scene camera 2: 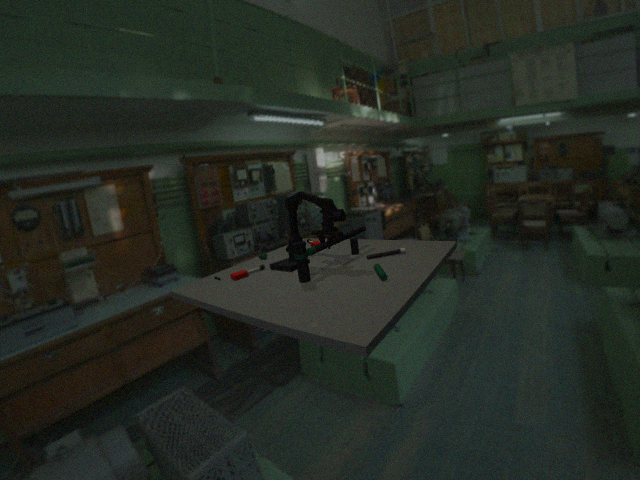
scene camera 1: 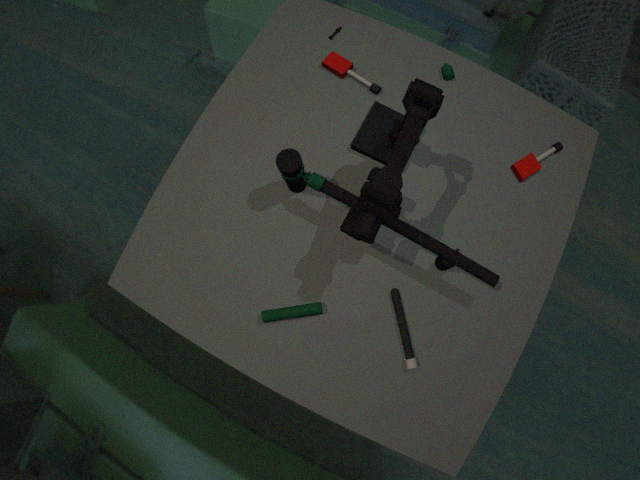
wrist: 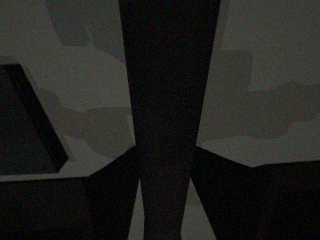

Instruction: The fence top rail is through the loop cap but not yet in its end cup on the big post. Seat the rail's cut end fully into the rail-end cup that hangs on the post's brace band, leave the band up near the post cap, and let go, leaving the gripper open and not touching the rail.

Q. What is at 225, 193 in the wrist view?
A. My gripper.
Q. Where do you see a dark post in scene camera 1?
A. At 289, 162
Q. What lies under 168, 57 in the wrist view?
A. A dark top rail.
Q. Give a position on a green cylinder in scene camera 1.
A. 310, 309
